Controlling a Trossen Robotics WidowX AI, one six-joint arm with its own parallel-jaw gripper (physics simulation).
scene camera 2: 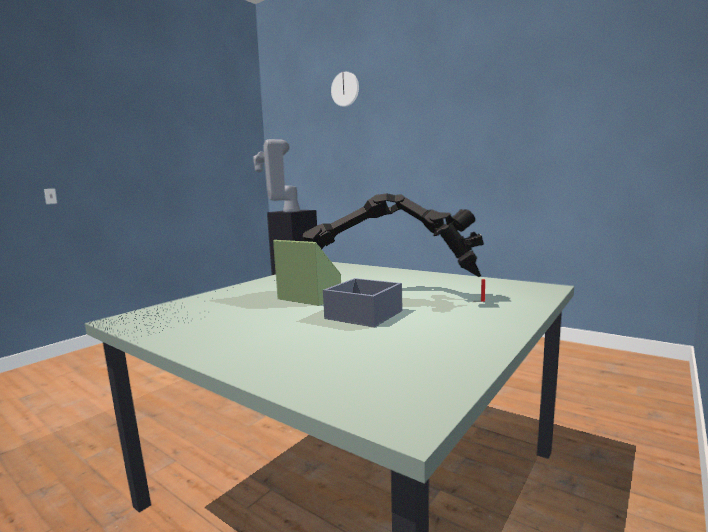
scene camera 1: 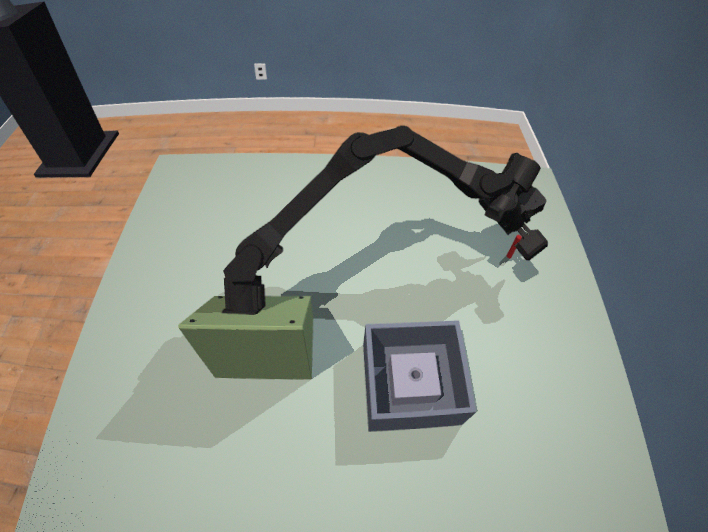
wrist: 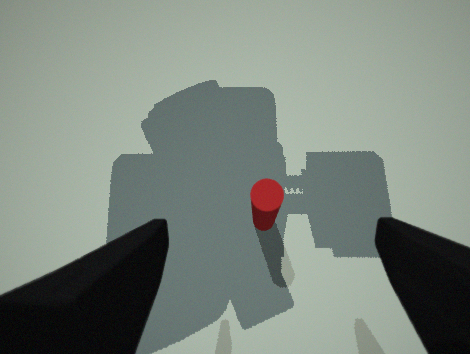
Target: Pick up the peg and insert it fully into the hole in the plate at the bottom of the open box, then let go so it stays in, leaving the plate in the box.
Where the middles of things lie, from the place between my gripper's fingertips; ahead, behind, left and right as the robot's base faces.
Right now my hand is 1 cm short of the red peg (wrist: pixel 267 195), 1 cm to the right of it and 6 cm above it. From my hand the other things lie so: pale plate (scene camera 1: pixel 414 379): 26 cm behind, 35 cm to the right, 7 cm below; grey box (scene camera 1: pixel 456 405): 26 cm behind, 35 cm to the right, 5 cm below.
